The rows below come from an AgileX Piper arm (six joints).
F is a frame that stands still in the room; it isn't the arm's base.
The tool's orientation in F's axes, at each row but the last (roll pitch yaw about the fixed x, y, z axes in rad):
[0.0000 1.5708 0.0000]
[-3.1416 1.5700 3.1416]
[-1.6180 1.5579 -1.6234]
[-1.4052 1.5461 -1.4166]
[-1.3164 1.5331 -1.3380]
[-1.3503 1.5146 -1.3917]
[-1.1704 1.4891 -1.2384]
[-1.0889 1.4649 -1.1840]
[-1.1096 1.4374 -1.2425]
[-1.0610 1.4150 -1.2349]
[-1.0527 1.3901 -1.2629]
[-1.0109 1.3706 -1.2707]
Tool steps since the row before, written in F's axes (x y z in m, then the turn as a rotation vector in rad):
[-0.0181 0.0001 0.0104 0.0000 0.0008 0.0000]
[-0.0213 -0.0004 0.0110 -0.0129 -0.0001 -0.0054]
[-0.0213 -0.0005 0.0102 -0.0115 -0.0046 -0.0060]
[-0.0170 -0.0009 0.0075 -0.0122 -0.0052 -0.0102]
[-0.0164 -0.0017 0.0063 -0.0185 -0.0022 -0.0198]
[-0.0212 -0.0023 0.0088 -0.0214 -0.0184 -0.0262]
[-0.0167 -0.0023 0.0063 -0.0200 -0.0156 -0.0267]
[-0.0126 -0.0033 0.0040 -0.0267 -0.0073 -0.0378]
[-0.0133 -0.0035 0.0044 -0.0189 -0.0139 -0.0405]
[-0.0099 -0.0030 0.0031 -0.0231 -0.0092 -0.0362]
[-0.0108 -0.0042 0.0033 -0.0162 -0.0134 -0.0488]
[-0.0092 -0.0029 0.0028 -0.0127 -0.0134 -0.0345]
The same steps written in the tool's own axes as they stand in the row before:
[-0.0104 0.0001 -0.0181 0.0000 0.0008 0.0000]
[-0.0110 -0.0004 -0.0213 0.0054 -0.0001 -0.0129]
[-0.0102 -0.0007 -0.0213 0.0061 -0.0046 -0.0115]
[-0.0075 -0.0013 -0.0170 0.0103 -0.0051 -0.0122]
[-0.0064 -0.0023 -0.0163 0.0197 -0.0019 -0.0186]
[-0.0089 -0.0037 -0.0210 0.0270 -0.0178 -0.0209]
[-0.0065 -0.0039 -0.0163 0.0273 -0.0149 -0.0198]
[-0.0042 -0.0049 -0.0120 0.0372 -0.0063 -0.0277]
[-0.0045 -0.0058 -0.0125 0.0411 -0.0114 -0.0193]
[-0.0031 -0.0051 -0.0090 0.0359 -0.0081 -0.0239]
[-0.0031 -0.0069 -0.0094 0.0494 -0.0088 -0.0175]
[-0.0027 -0.0056 -0.0079 0.0356 -0.0102 -0.0126]

